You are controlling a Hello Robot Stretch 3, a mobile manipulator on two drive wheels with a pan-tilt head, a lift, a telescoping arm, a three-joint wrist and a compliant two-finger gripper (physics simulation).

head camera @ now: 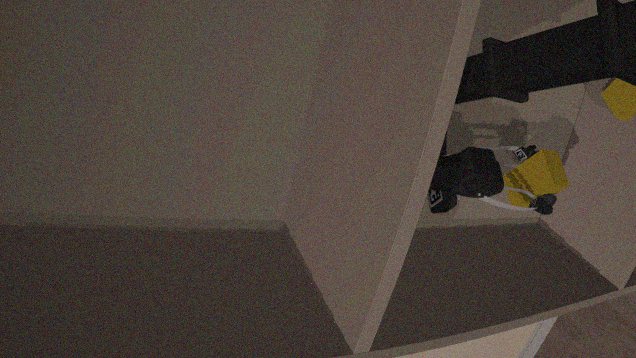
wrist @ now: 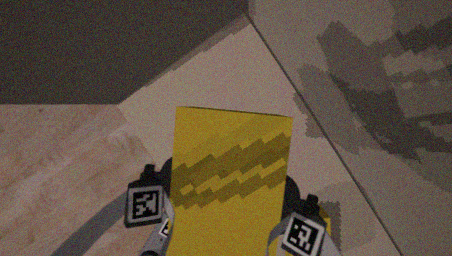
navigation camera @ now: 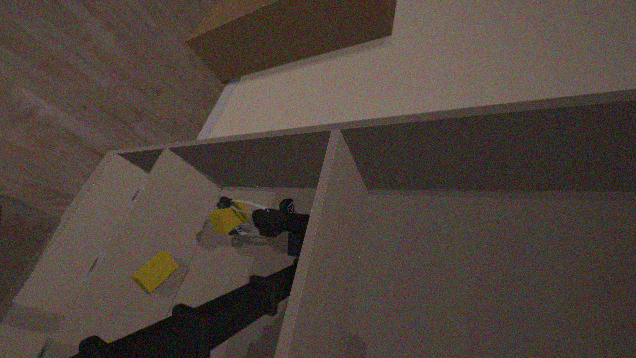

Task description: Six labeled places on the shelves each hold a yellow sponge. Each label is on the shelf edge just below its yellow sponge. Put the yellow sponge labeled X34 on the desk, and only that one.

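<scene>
My gripper (head camera: 535,177) (navigation camera: 230,217) (wrist: 229,184) is shut on a yellow sponge (head camera: 550,172) (navigation camera: 226,221) (wrist: 230,150). One fingertip presses each side of it, and its far end sticks out past the fingertips in the wrist view. The sponge is inside a bay of the shelf unit (head camera: 452,75) (navigation camera: 304,250); whether it touches a board I cannot tell. Another yellow sponge (head camera: 622,100) (navigation camera: 156,271) lies in the neighbouring part of the unit. Small labels on the shelf edges show in the navigation view, too small to read. I cannot identify the desk for certain.
The black arm (head camera: 545,60) (navigation camera: 230,310) reaches into the bay behind an upright divider edge. A dark side panel (head camera: 500,280) (navigation camera: 260,165) borders the bay near the gripper. A brown box-shaped piece (navigation camera: 300,40) stands beyond the unit. Wooden floor (navigation camera: 75,90) (wrist: 60,165) shows past it.
</scene>
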